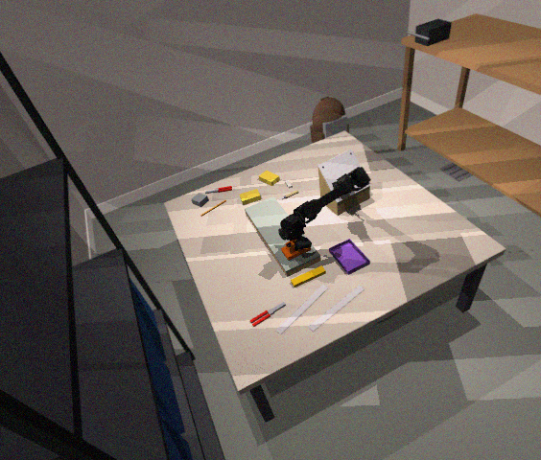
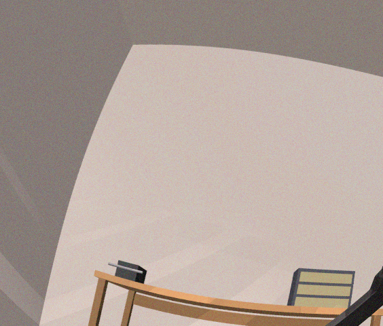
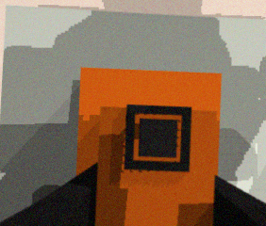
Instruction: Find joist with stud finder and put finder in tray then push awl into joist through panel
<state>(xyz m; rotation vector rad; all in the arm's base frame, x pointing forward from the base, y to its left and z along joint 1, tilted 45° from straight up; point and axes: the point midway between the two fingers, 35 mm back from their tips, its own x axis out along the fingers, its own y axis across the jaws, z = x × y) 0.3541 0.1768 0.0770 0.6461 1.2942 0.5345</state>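
Now: the purple tray 210 mm behind my gripper tip, 140 mm to the left of it and 50 mm below it. Also, from my gripper tip: yellow block: 10 mm ahead, 140 mm to the left, 60 mm below; orange stud finder: 20 mm above; awl: 170 mm behind, 430 mm to the right, 60 mm below.
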